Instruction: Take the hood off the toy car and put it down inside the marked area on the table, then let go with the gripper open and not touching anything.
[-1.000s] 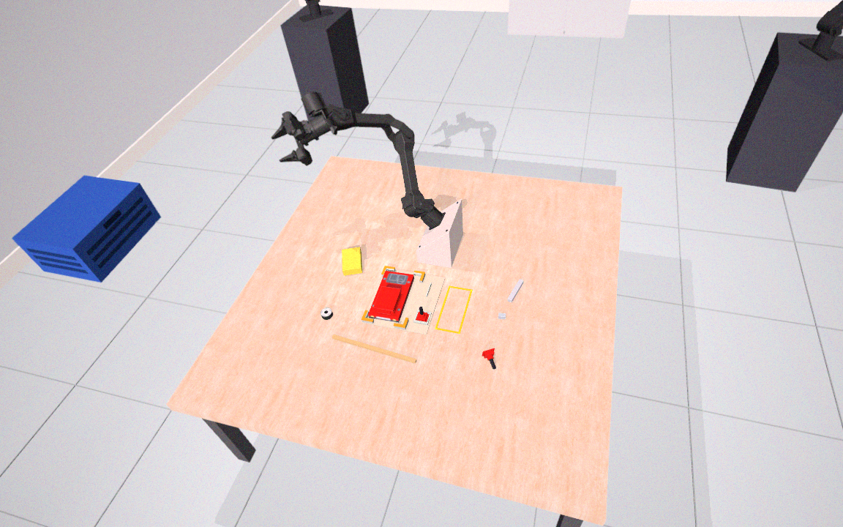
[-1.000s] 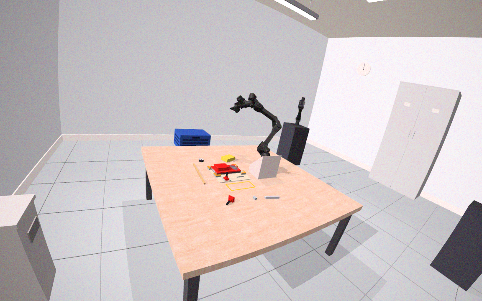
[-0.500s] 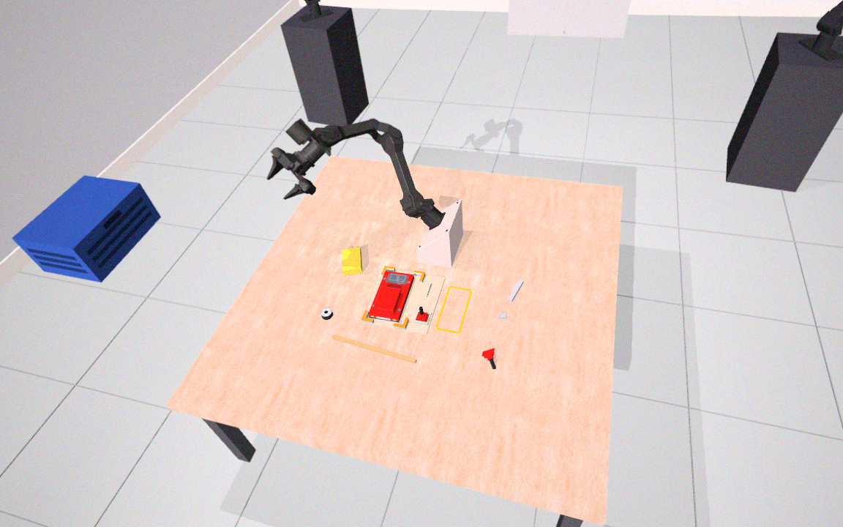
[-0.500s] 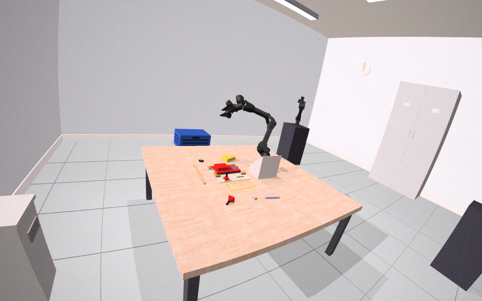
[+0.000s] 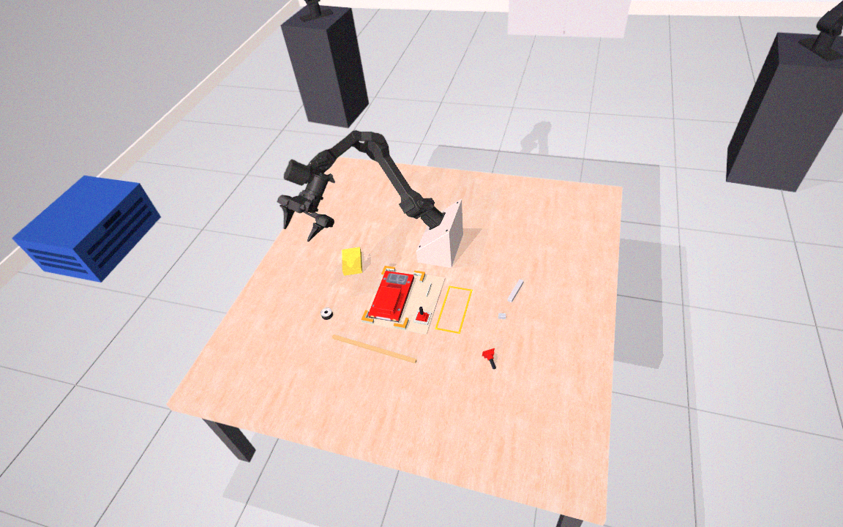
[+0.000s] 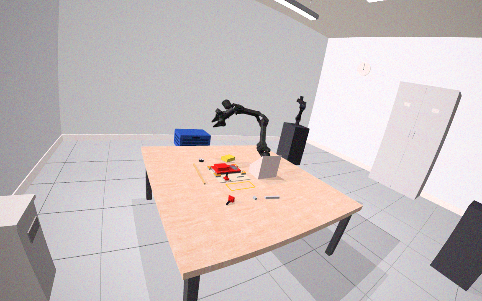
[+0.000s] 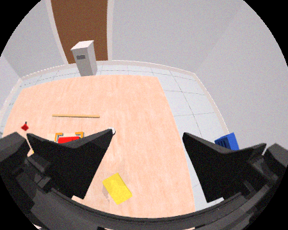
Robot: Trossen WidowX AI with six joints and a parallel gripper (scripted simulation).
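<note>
Now: gripper tip 20 mm past the red hood, 280 mm to the right of it and 240 mm above it. Also, from my gripper tip: black wheel (80 mm ahead, 90 mm to the left, 280 mm below); then wooden stick (150 mm ahead, 300 mm to the left, 280 mm below); then yellow block (160 mm behind, 60 mm to the left, 270 mm below).
</note>
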